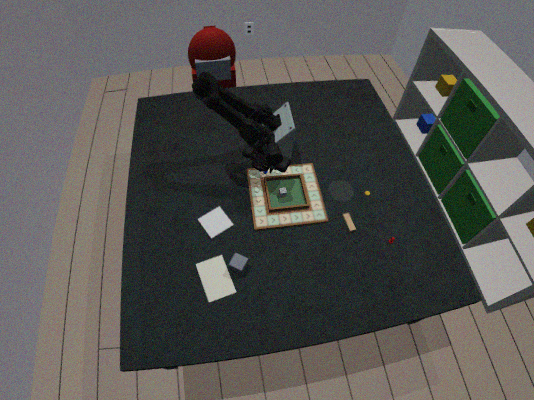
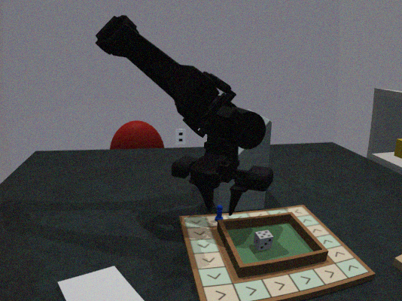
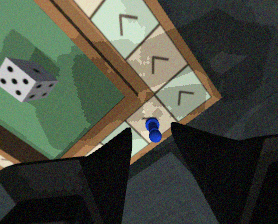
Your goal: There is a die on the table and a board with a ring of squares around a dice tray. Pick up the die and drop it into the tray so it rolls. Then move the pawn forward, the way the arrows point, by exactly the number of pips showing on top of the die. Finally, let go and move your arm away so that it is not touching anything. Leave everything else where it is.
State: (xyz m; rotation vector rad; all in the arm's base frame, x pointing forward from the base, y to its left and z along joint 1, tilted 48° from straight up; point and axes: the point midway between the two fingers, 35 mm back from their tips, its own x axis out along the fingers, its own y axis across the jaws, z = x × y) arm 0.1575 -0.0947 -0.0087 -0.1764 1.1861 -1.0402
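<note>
My gripper tip is now 110 mm short of the white die and 50 mm to the right of it. Round my gripper tip: grey cube 390 mm ahead, 150 mm to the right, 10 mm below; wooden block 290 mm to the left, 270 mm ahead, 20 mm below; blue pawn right at my gripper tip.
</note>
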